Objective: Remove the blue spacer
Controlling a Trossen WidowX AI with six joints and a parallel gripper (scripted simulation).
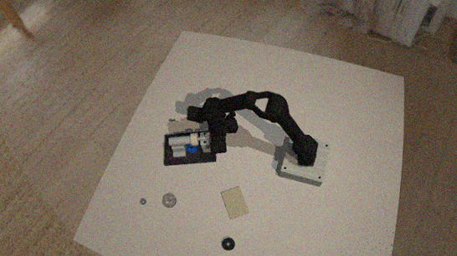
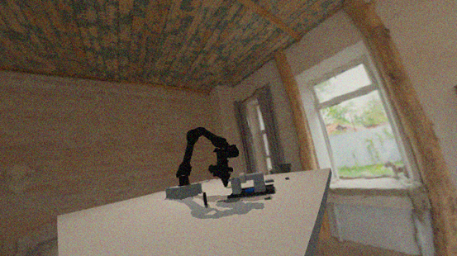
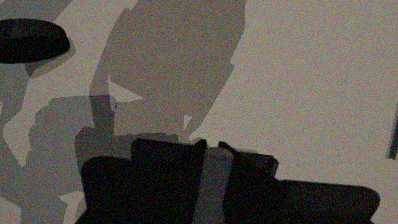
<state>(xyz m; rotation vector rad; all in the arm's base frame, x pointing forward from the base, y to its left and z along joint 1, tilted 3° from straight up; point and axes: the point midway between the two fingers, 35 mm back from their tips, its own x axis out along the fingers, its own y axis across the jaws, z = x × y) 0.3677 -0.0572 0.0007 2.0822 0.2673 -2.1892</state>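
Now: the blue spacer 130 mm ahead of my gripper tip, 30 mm to the left of it and 30 mm below it. Also, from my gripper tip: tan card 250 mm to the left, 90 mm behind, 40 mm below; then small screw 250 mm ahead, 110 mm to the right, 40 mm below.
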